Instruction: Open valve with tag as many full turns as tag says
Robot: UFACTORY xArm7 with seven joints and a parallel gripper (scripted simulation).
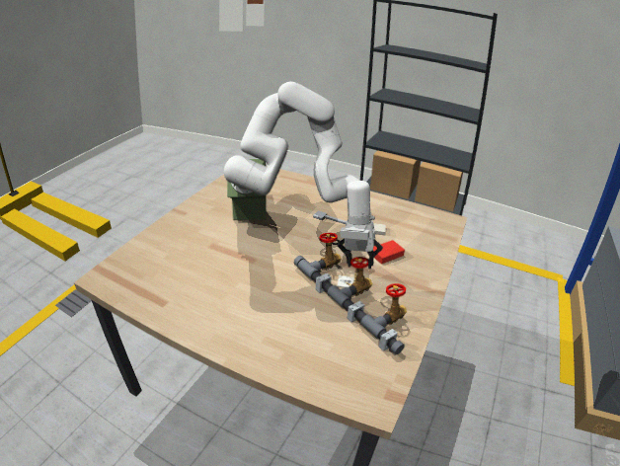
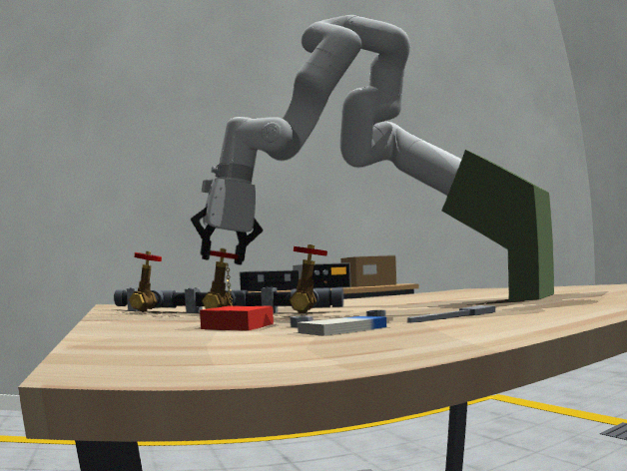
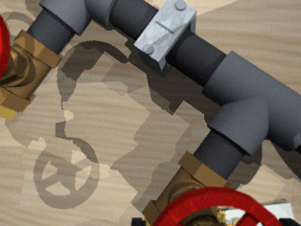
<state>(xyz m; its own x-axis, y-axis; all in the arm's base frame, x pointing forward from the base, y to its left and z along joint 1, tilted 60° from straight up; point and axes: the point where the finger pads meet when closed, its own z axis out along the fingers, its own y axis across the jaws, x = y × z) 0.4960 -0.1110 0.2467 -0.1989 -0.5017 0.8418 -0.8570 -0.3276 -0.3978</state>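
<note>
Now: the white tag 120 mm below my hand, 50 mm behind it and 40 mm to the left of it. The rest, counted from my hand: red block 250 mm to the left, 110 mm below, 110 mm ahead; grey wrench 470 mm to the left, 160 mm behind, 120 mm below; blue flat tool 420 mm to the left, 120 mm below, 40 mm ahead.
</note>
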